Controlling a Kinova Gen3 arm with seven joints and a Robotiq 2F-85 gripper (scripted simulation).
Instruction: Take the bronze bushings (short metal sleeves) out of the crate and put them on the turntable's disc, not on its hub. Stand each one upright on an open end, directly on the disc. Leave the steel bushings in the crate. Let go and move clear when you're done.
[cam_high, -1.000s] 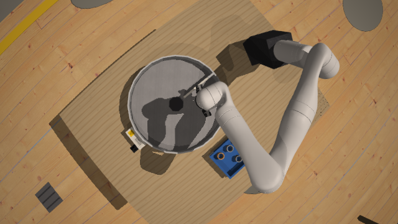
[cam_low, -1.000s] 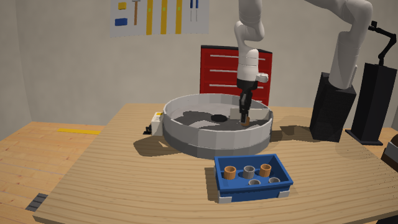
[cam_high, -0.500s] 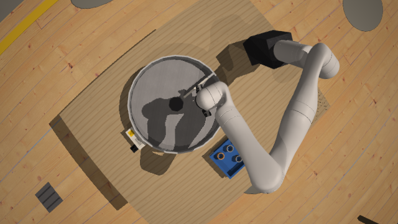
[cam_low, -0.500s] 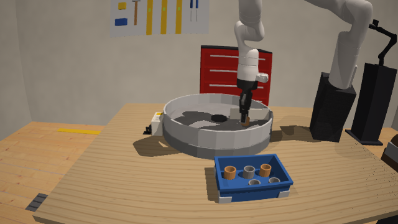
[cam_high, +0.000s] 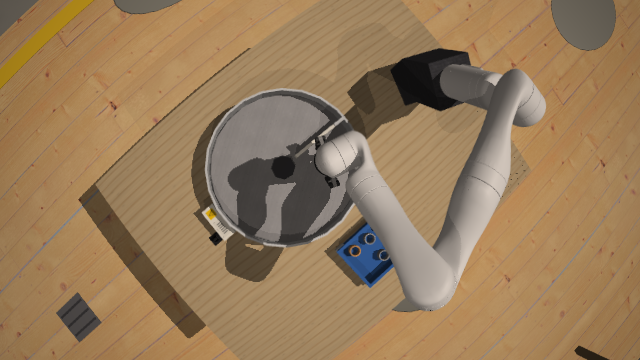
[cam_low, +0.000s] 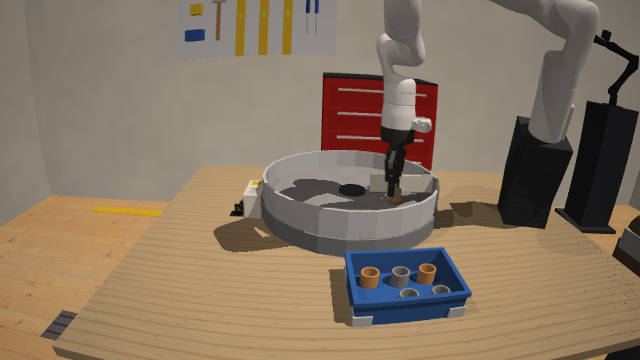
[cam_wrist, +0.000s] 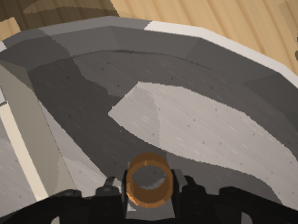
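The grey turntable disc lies 10 cm ahead of my hand, 5 cm to the right of it and 4 cm below it. Also, from my hand: blue crate (28 cm to the left, 6 cm below, 2 cm behind).
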